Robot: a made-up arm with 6 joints. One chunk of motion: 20 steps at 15 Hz.
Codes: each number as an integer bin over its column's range. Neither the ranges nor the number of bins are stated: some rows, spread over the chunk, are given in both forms.
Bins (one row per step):
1: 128 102 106 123 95 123
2: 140 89 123 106 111 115
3: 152 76 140 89 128 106
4: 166 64 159 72 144 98
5: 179 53 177 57 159 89
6: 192 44 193 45 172 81
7: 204 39 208 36 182 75
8: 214 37 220 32 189 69
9: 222 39 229 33 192 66
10: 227 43 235 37 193 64
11: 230 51 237 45 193 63
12: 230 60 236 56 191 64
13: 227 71 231 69 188 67
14: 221 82 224 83 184 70
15: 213 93 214 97 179 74
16: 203 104 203 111 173 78
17: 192 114 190 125 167 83
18: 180 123 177 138 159 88
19: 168 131 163 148 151 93
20: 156 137 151 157 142 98
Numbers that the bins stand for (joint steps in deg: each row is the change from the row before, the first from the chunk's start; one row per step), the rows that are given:
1: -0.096 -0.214 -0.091 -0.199 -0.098 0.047
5: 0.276 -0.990 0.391 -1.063 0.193 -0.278
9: 0.589 -1.212 0.744 -1.378 0.343 -0.498
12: 0.648 -0.879 0.791 -1.077 0.339 -0.518
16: 0.451 -0.182 0.567 -0.356 0.257 -0.384
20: 0.108 0.341 0.214 0.246 0.116 -0.192
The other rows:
2: -0.009 -0.420 0.024 -0.422 -0.025 -0.030
3: 0.079 -0.626 0.140 -0.644 0.052 -0.116
4: 0.181 -0.816 0.269 -0.867 0.125 -0.192
6: 0.370 -1.133 0.499 -1.221 0.252 -0.355
7: 0.458 -1.212 0.601 -1.338 0.298 -0.412
8: 0.531 -1.244 0.683 -1.391 0.330 -0.470
10: 0.626 -1.149 0.784 -1.325 0.348 -0.518
11: 0.648 -1.022 0.798 -1.221 0.348 -0.527
13: 0.626 -0.705 0.757 -0.906 0.325 -0.489
14: 0.582 -0.531 0.710 -0.723 0.307 -0.460
15: 0.524 -0.357 0.642 -0.539 0.284 -0.422
17: 0.370 -0.024 0.479 -0.173 0.230 -0.336
18: 0.283 0.119 0.391 -0.002 0.193 -0.288
19: 0.195 0.245 0.296 0.129 0.157 -0.240

